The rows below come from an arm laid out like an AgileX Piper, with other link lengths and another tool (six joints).
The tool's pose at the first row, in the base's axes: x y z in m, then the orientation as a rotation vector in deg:
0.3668 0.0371 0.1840 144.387 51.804 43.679
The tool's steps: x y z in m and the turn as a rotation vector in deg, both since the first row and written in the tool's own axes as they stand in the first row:
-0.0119 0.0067 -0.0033 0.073 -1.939 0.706
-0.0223 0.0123 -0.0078 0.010 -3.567 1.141
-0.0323 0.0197 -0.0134 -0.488 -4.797 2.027
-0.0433 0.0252 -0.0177 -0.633 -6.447 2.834
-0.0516 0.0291 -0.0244 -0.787 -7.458 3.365
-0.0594 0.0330 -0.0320 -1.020 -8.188 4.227
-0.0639 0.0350 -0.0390 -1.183 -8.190 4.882
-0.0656 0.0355 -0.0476 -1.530 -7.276 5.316
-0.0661 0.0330 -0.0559 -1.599 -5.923 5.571
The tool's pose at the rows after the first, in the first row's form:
0.3603 0.0248 0.1855 145.190 50.359 41.303
0.3535 0.0144 0.1880 145.624 49.254 39.293
0.3472 0.0031 0.1924 145.885 47.487 38.068
0.3401 -0.0076 0.1945 146.421 45.876 36.163
0.3325 -0.0150 0.1986 146.696 44.806 35.026
0.3248 -0.0220 0.2037 147.064 43.389 34.375
0.3186 -0.0254 0.2086 147.307 42.507 34.604
0.3127 -0.0257 0.2150 147.182 42.098 36.035
0.3062 -0.0230 0.2202 147.146 42.203 37.914

